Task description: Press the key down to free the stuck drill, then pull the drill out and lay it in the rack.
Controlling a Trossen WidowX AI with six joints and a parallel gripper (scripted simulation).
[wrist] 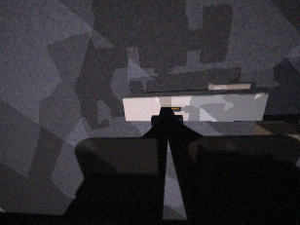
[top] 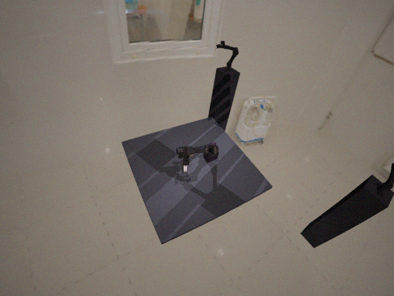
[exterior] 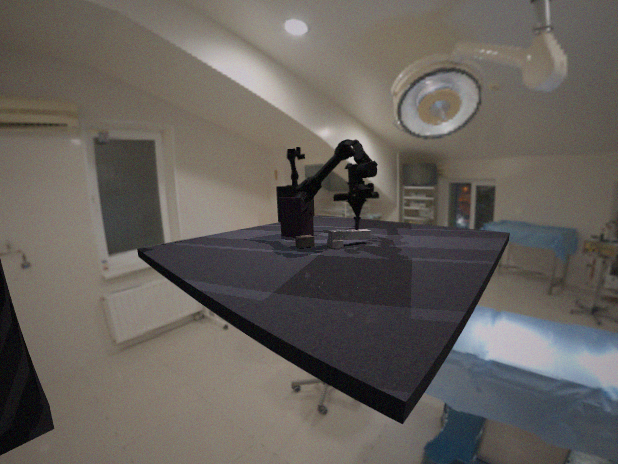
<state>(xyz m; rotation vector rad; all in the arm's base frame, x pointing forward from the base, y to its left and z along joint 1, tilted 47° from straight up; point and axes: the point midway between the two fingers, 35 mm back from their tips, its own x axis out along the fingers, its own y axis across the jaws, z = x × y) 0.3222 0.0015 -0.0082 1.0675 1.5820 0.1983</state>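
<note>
Now: gripper tip 3 cm past the block, 3 cm to the left of it and 8 cm above it.
</note>
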